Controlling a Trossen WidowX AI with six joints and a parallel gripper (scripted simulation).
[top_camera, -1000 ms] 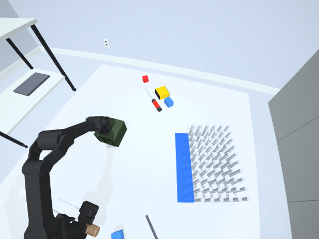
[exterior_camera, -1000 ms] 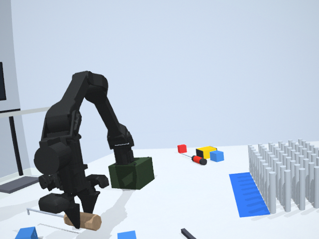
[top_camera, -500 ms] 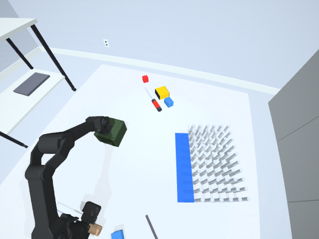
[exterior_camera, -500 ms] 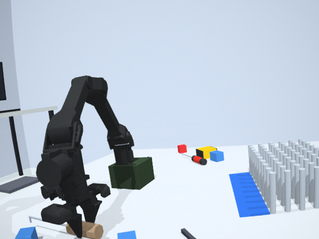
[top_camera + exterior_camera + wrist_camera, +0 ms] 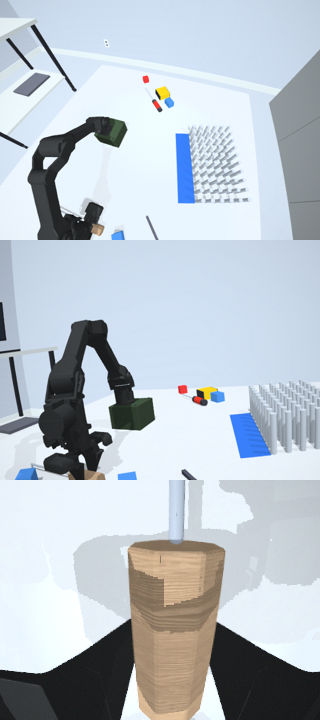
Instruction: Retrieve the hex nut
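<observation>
My gripper tip is now 110 mm past the wooden-handled tool, 10 mm to the right of it and 10 mm below it. The rest, counted from my gripper tip: hex nut: 490 mm ahead, 440 mm to the left; blue taped strip: 370 mm to the left, 340 mm ahead; yellow block: 840 mm to the left, 120 mm ahead, 20 mm above.
</observation>
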